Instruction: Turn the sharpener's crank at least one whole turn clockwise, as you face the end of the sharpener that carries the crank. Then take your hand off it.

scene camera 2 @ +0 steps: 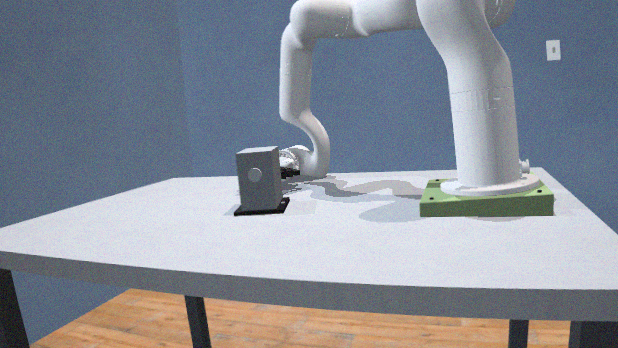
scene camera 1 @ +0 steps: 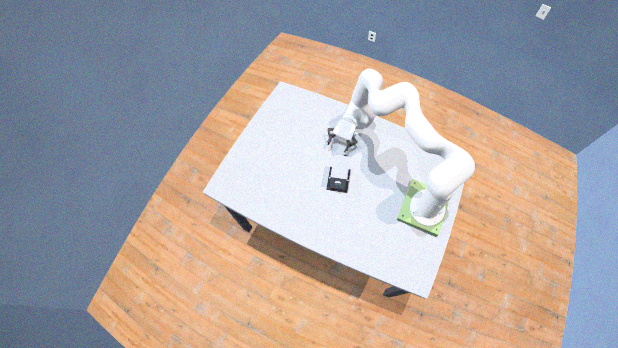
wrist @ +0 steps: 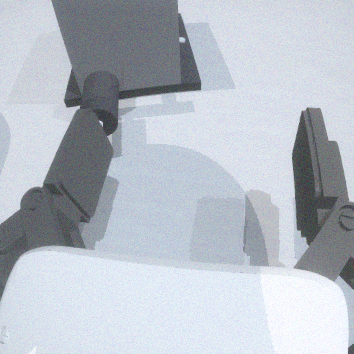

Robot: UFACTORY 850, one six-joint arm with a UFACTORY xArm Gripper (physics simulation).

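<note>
From the wrist, I can see a dark crank knob [wrist: 100,90].
</note>
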